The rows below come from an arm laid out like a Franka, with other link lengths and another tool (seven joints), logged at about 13 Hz.
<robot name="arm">
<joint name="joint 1" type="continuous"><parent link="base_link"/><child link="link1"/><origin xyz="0 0 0.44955"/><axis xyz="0 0 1"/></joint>
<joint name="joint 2" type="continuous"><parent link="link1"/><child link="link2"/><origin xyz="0 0 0"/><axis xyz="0 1 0"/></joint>
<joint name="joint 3" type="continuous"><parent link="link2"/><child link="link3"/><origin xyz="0 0 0.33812"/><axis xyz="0 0 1"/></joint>
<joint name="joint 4" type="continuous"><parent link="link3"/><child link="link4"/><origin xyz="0.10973 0 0"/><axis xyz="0 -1 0"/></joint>
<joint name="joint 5" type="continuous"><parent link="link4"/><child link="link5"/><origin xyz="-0.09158 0 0.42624"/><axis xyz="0 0 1"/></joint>
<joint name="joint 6" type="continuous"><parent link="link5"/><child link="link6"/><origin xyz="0 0 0"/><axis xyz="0 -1 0"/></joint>
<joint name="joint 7" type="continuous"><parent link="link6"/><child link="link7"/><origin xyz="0.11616 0 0"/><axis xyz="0 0 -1"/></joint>
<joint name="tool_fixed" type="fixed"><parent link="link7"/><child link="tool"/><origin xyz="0.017 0.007 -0.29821" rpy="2.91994 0 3.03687"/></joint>
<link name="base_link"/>
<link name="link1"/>
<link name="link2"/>
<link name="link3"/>
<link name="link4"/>
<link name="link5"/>
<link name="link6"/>
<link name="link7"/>
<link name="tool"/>
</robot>
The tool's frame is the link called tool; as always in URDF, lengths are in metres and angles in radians. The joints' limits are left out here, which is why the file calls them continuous.
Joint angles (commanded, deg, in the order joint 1, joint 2, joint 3, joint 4, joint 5, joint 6, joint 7), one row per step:
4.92, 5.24, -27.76, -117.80, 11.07, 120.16, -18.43
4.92, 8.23, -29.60, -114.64, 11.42, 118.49, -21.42
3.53, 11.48, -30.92, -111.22, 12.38, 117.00, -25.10
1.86, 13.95, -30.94, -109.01, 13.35, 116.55, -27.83
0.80, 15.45, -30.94, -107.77, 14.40, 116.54, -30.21
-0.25, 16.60, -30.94, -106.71, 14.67, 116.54, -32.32
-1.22, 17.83, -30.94, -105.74, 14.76, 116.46, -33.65
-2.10, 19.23, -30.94, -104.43, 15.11, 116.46, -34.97
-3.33, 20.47, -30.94, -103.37, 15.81, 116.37, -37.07
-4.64, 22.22, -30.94, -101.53, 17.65, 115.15, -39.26
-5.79, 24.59, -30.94, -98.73, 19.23, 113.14, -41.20
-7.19, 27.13, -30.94, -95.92, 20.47, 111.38, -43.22
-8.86, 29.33, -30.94, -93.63, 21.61, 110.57, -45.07
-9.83, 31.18, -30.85, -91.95, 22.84, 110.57, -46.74
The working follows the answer.
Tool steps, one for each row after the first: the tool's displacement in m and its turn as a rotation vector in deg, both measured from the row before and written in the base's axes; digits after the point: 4 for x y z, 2 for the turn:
0.0024, -0.0230, -0.0048, -0.67, 1.02, 1.32
0.0007, -0.0315, -0.0047, -0.41, 0.61, 0.90
0.0019, -0.0198, -0.0070, -0.13, 0.17, 0.81
0.0019, -0.0114, -0.0047, 0.17, -0.32, 0.93
-0.0004, -0.0131, -0.0030, -0.30, -0.12, 1.06
-0.0018, -0.0125, -0.0051, -0.34, 0.29, 0.46
0.0014, -0.0119, -0.0039, -0.36, -0.01, 0.47
-0.0020, -0.0136, -0.0045, 0.08, -0.14, 0.70
0.0000, -0.0092, -0.0050, 1.21, -0.09, 0.36
0.0025, -0.0073, -0.0055, 1.14, 0.41, 0.71
0.0002, -0.0113, -0.0076, 0.82, 0.52, 0.76
-0.0015, -0.0167, -0.0072, 0.38, -0.03, 0.23
0.0035, -0.0094, -0.0076, 0.20, -0.50, 0.61

Tool pose at each row, in the base's axes (x y z in m, rotation vector in deg; rounded; the steps above come from the unrounded poses):
0.6318, -0.2176, 0.3262, 24.76, 173.71, 30.81
0.6342, -0.2406, 0.3214, 23.16, 175.27, 29.78
0.6349, -0.2721, 0.3168, 22.03, 176.23, 29.15
0.6367, -0.2920, 0.3098, -20.79, -176.19, -28.87
0.6387, -0.3034, 0.3050, -19.29, -176.44, -29.22
0.6382, -0.3165, 0.3020, -17.63, -176.67, -28.76
0.6364, -0.3290, 0.2968, -16.96, -176.50, -28.14
0.6378, -0.3408, 0.2930, -16.23, -176.63, -27.58
0.6358, -0.3544, 0.2885, -15.13, -176.73, -27.72
0.6358, -0.3636, 0.2835, -14.54, -176.41, -29.58
0.6383, -0.3709, 0.2780, -13.50, -175.59, -31.16
0.6385, -0.3822, 0.2704, -12.41, -174.76, -32.22
0.6370, -0.3989, 0.2632, -12.04, -174.64, -32.79
0.6405, -0.4083, 0.2556, -10.98, -175.00, -33.20

